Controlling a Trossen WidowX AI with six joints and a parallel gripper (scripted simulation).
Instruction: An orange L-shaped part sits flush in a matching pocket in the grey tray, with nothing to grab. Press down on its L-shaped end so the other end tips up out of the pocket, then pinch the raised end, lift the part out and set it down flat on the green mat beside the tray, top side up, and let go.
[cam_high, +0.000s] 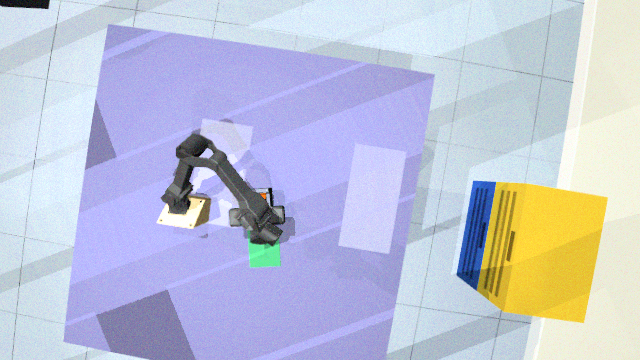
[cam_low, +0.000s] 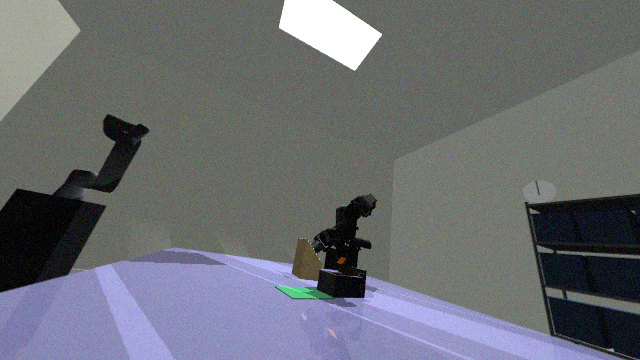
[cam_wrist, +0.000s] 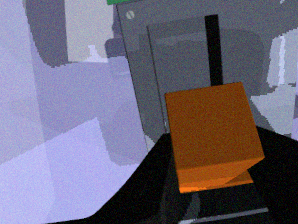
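My gripper tip is now 14 cm to the left of the green mat, 11 cm above it and 1 cm short of it. From my gripper tip the other things lie so: orange L-shaped part 3 cm to the left, 3 cm below, 2 cm behind.
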